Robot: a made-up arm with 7 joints.
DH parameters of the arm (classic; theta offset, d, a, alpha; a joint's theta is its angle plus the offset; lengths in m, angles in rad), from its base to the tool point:
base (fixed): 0 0 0.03 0
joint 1: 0 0.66 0.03 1.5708
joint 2: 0 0.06 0 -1.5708
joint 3: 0 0.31 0.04 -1.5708
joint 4: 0 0.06 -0.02 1.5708
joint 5: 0 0.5 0 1.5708
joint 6: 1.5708 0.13 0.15 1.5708
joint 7: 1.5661 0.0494 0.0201 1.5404
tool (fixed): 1.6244 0.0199 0 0
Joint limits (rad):
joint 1: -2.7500..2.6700
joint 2: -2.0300..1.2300
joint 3: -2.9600..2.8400
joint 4: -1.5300..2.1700
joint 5: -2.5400..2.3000
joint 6: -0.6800..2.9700
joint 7: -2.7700..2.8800
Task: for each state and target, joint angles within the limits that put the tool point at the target. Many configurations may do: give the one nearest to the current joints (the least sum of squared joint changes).
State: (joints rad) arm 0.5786 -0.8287 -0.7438 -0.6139 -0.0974 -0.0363 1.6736
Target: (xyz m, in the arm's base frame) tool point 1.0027 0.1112 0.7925
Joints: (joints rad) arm 0.2977 -1.4203 -0.6745 0.0123 0.0591 0.0408 1.5517
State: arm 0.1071 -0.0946 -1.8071 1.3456 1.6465 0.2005 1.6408
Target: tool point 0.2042 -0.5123 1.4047
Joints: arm 0.3413 -0.4125 -2.2654 0.7913 1.4897 0.3423 1.6945
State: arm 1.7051 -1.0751 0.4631 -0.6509 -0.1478 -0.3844 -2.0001
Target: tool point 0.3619 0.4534 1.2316
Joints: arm 1.7073 -1.2160 0.5331 -1.2827 -0.3188 -0.5944 -2.0796
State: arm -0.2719 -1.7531 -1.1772 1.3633 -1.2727 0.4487 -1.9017
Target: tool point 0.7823 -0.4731 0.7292
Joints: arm 0.4777 -1.5148 -1.6532 1.5687 -1.1664 0.2603 -1.9916
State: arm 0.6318 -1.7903 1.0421 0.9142 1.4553 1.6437 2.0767
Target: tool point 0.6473 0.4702 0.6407
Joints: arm 0.1796 -1.2403 1.2415 0.7502 1.4501 1.8338 2.0972
